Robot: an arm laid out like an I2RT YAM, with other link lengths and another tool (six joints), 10 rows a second.
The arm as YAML. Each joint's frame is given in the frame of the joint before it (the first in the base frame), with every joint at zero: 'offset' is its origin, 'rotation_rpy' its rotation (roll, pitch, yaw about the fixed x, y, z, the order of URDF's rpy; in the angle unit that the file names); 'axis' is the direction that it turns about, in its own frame. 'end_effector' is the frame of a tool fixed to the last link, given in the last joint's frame.
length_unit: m
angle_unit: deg
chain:
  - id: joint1
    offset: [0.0, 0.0, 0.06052]
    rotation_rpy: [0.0, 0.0, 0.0]
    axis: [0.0, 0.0, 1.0]
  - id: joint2
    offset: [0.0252, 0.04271, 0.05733]
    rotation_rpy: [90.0, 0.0, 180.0]
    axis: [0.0, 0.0, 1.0]
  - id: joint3
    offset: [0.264, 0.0, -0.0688]
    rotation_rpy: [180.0, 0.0, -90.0]
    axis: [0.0, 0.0, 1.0]
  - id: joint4
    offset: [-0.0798, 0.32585, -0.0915]
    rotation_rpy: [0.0, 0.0, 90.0]
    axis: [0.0, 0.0, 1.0]
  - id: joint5
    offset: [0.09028, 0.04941, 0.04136]
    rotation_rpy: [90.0, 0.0, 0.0]
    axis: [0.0, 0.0, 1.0]
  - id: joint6
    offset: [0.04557, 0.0, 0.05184]
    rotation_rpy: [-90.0, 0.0, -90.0]
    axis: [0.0, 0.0, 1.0]
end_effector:
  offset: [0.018, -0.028, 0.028]
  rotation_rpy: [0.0, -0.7, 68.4]
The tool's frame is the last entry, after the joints.
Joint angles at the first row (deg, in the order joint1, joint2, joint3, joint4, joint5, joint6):
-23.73, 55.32, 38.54, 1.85, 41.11, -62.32
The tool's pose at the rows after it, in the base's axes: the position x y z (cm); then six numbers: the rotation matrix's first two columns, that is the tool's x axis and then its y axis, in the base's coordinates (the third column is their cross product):
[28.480, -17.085, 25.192, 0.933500, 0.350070, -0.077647, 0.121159, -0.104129, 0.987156]
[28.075, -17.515, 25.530, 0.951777, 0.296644, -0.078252, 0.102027, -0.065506, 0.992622]
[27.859, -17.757, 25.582, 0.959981, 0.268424, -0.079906, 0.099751, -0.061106, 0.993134]
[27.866, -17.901, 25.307, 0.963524, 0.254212, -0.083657, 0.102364, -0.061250, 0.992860]
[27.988, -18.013, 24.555, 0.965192, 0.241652, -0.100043, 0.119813, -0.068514, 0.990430]
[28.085, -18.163, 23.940, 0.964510, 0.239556, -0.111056, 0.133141, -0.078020, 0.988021]
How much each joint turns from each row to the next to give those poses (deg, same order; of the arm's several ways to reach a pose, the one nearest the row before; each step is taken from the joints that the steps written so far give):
-0.26, -0.31, -1.80, 5.00, 3.69, -2.37
-0.52, -0.10, -0.96, 4.30, 2.82, -2.24
-0.38, 0.19, -0.01, 0.63, 1.31, -0.30
-0.15, 0.57, -0.16, 0.64, 0.71, -0.09
0.00, 1.16, -0.30, 0.40, 0.78, -0.06
-0.18, 0.87, -0.16, -0.07, -0.01, 0.22

